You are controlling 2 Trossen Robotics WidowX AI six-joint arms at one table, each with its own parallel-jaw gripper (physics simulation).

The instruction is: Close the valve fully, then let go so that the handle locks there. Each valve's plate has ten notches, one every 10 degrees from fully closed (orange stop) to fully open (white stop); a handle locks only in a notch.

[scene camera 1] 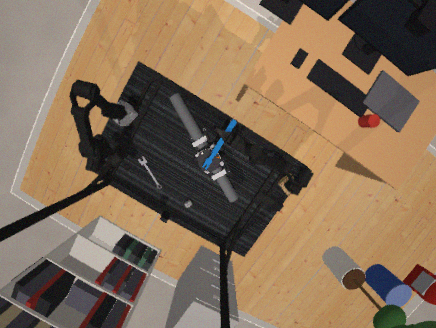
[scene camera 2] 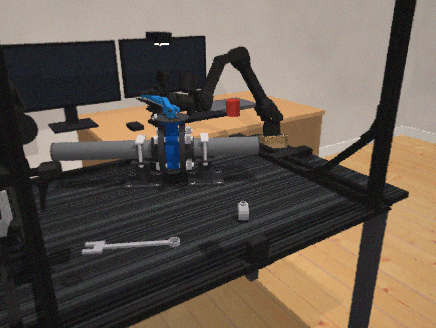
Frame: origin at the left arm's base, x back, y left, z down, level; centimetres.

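Where they show: left gripper, fingertip midpoint: (scene camera 1: 114, 151); right gripper, fingertip midpoint: (scene camera 1: 215, 128) (scene camera 2: 136, 95); left arm's base, link origin: (scene camera 1: 119, 112); right arm's base, link origin: (scene camera 1: 289, 185) (scene camera 2: 272, 135).
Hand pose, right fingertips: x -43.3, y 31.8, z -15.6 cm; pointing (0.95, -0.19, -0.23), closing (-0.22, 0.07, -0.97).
Each offset is from my right fingertips to the top centre of the thing. "spot": to the spot under its first point. Level surfaces: height alone.
The blue valve handle @[dx -6.6, dy -4.3, dz -0.6 cm] (scene camera 1: 213, 154) (scene camera 2: 170, 107) sits on top of the valve, whose blue body @[spot: dx -7.6, dy -17.9, dz +12.9 cm] (scene camera 2: 171, 145) stands in the grey pipe (scene camera 1: 185, 116) (scene camera 2: 232, 146). In scene camera 1 the handle slants across the pipe, its far end toward the upper right. My right gripper (scene camera 1: 223, 133) (scene camera 2: 159, 100) is shut on the handle, toward its outer end. The orange and white stops and the notches are too small to make out. My left gripper (scene camera 2: 46, 197) is open, away from the valve at the left of the table, partly hidden by a frame post.
A silver wrench @[dx +9.1, dy -48.6, dz +25.8 cm] (scene camera 1: 150, 173) (scene camera 2: 135, 244) and a small white block @[dx -21.1, dy -45.2, dz +21.8 cm] (scene camera 1: 188, 204) (scene camera 2: 243, 212) lie on the black table @[dz +27.0 cm] (scene camera 1: 200, 220) (scene camera 2: 210, 260) in front of the valve. Frame posts rise at its edges. A desk with monitors (scene camera 2: 162, 65) and a red cup (scene camera 1: 369, 121) (scene camera 2: 233, 107) stands behind.
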